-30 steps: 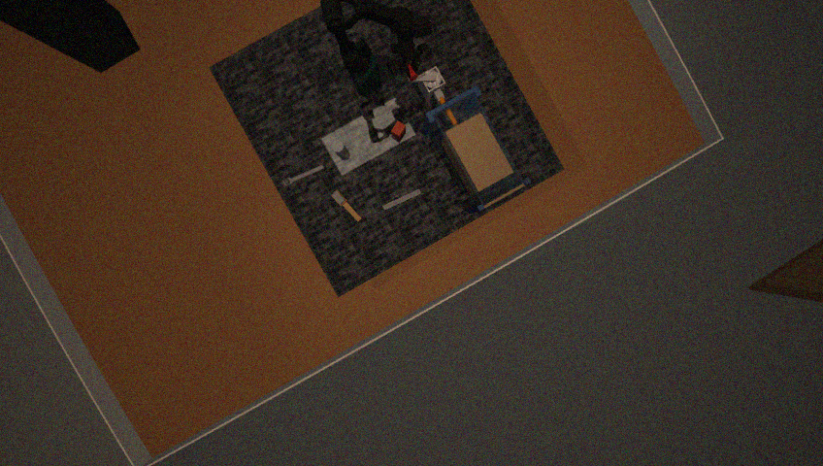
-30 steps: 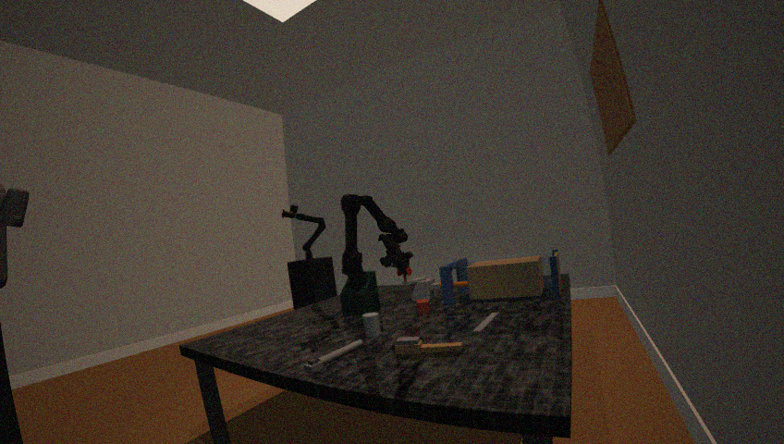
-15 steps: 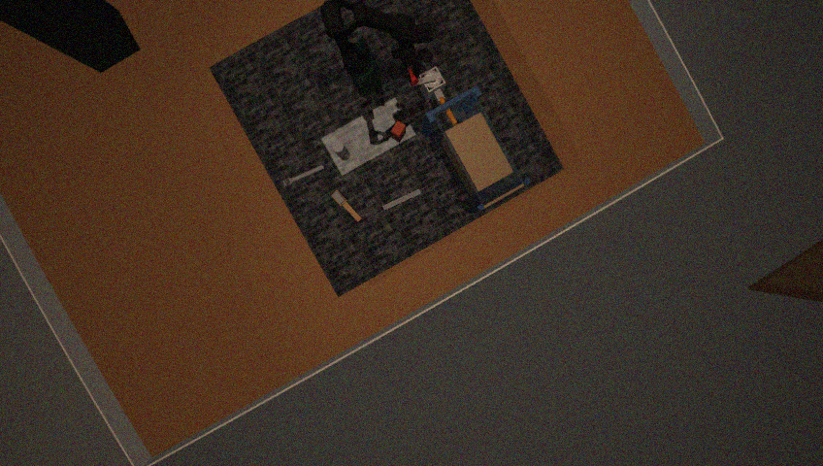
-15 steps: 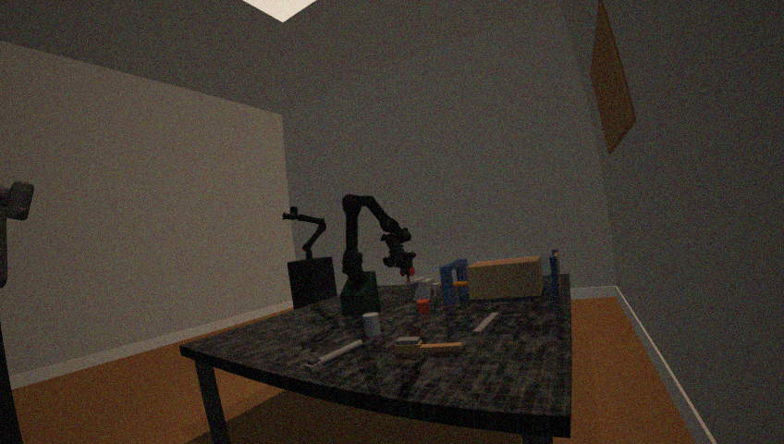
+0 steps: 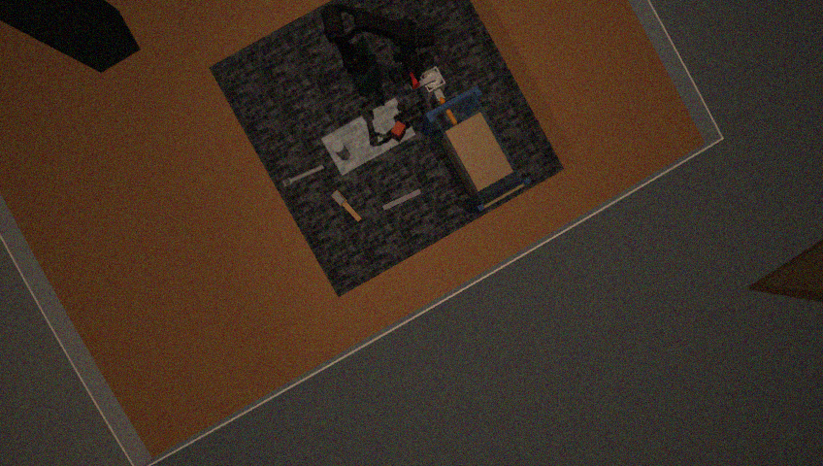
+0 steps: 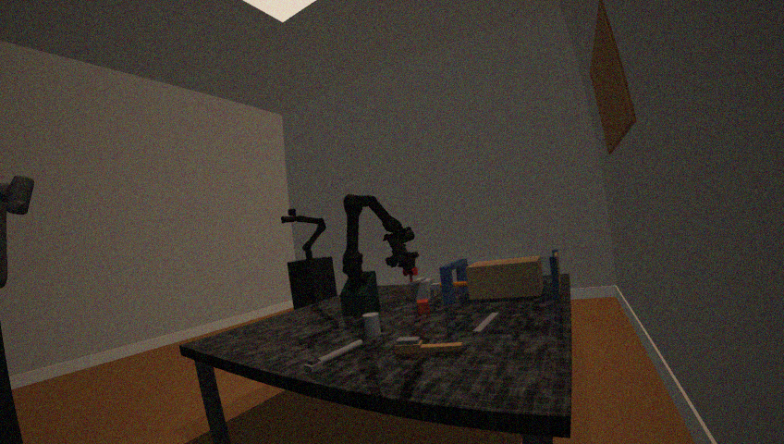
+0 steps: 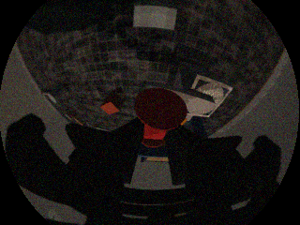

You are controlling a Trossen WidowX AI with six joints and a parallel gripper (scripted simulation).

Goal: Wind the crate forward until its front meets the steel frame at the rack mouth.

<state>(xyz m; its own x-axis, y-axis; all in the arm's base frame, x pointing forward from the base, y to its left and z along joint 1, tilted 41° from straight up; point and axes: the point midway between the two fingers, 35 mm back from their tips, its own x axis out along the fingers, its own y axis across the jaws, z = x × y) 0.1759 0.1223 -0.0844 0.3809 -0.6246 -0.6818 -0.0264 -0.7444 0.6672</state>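
The winch handle is 40 mm to the left of my gripper tip, 30 mm below it and 10 mm behind it. From my gripper tip the other things lie so: red grip: 10 mm behind; then blue steel frame: 150 mm ahead, 100 mm to the left, 30 mm below; then winch: 100 mm below, 90 mm to the left, 20 mm behind.
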